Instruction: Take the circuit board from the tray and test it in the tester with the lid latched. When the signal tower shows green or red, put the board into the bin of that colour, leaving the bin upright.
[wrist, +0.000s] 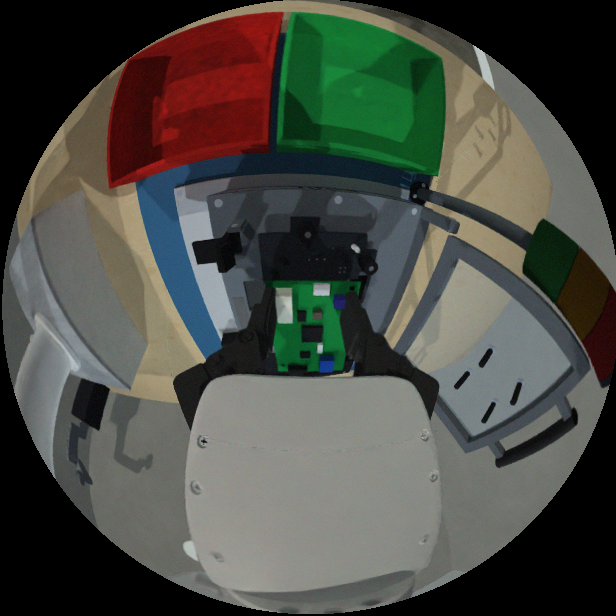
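Observation:
My gripper (313, 321) is shut on the green circuit board (312, 336), its black fingers on the board's left and right edges. The board hangs just above the tester (310, 241), a grey plate on a blue base with a black fixture in the middle. The tester's lid (499, 367), a grey frame with black pins and a black handle, lies swung open to the right. The signal tower (574, 293) is at the right edge; its green, amber and red segments all look dark. The red bin (192, 94) and green bin (362, 86) stand upright beyond the tester.
A grey tray-like slab (80, 287) lies at the left. A grey pole (476, 212) runs from the tester's corner to the signal tower. My grey gripper body (313, 476) fills the lower middle of the view.

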